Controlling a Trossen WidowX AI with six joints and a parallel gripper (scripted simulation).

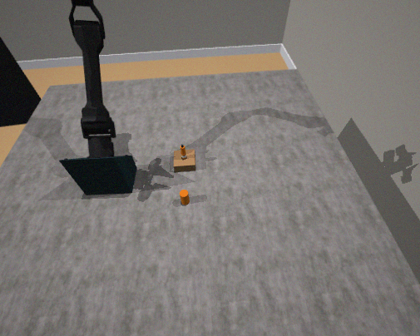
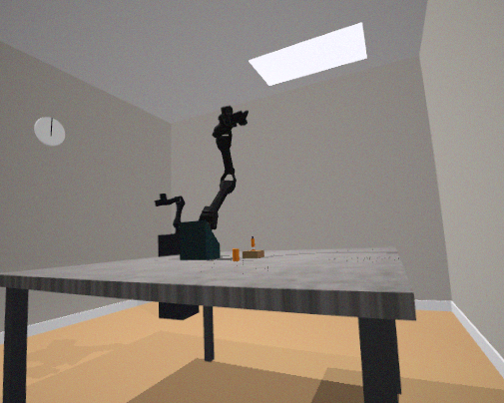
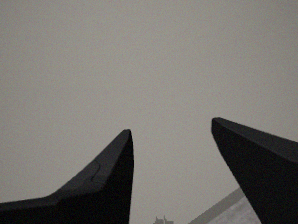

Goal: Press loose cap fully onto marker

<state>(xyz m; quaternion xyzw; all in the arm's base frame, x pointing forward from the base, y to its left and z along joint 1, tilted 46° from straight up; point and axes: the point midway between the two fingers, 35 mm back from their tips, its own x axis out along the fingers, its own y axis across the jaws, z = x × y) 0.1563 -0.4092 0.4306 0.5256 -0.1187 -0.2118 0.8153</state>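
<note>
My gripper tip is now 10 mm past the orange cap, 140 mm to the left of it and 670 mm above it. Also, from my gripper tip: tan holder block 20 mm to the left, 680 mm below.
</note>
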